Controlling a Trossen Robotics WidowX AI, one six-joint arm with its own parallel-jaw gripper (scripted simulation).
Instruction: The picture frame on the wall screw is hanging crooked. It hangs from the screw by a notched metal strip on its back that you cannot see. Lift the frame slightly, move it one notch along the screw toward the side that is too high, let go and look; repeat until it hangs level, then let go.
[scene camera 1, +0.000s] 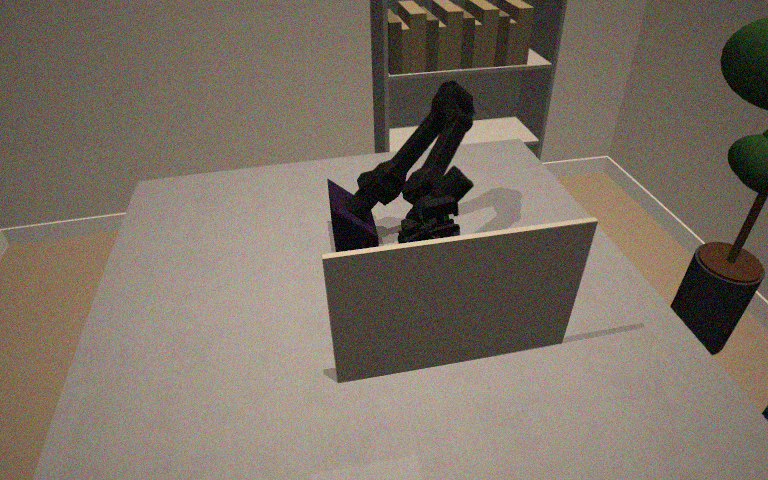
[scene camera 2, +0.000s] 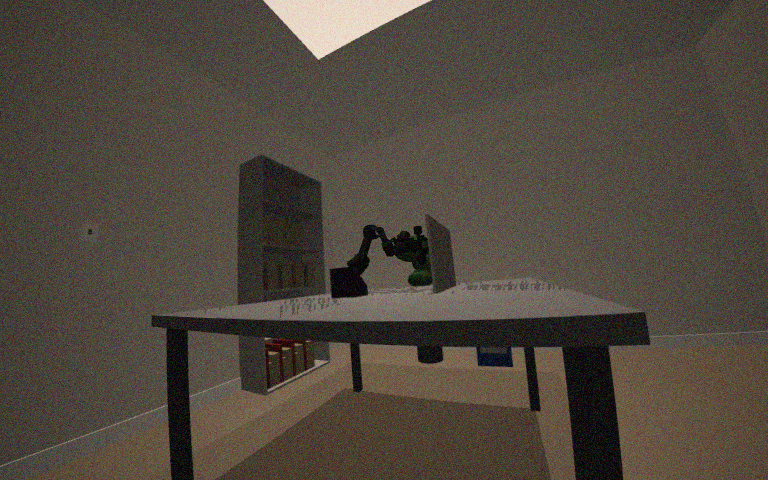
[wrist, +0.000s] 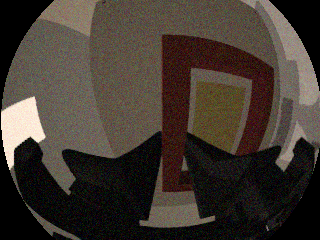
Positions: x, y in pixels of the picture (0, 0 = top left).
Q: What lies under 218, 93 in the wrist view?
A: A dark red picture frame.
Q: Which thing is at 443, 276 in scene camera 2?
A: A wall panel.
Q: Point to the gripper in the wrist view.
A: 172, 135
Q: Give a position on a wall panel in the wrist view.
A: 124, 50
